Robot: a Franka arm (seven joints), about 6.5 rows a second.
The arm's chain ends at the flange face. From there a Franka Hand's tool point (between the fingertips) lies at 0.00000 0.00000 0.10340 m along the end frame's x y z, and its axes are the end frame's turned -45 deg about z.
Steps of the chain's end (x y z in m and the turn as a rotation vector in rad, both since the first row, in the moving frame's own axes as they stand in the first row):
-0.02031 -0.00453 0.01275 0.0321 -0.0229 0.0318
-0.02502 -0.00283 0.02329 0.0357 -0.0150 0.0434
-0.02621 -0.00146 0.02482 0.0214 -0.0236 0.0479
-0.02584 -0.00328 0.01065 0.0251 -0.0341 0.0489
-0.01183 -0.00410 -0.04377 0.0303 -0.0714 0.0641
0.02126 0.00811 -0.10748 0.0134 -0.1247 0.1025
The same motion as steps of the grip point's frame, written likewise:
-0.01042 -0.02157 0.01267 0.0389 0.0065 0.0318
-0.01410 -0.02336 0.02321 0.0359 0.0146 0.0434
-0.01758 -0.02286 0.02477 0.0318 -0.0016 0.0479
-0.01650 -0.02493 0.01056 0.0419 -0.0064 0.0489
-0.00823 -0.01878 -0.04408 0.0719 -0.0291 0.0641
0.00171 0.01030 -0.10829 0.0977 -0.0787 0.1025

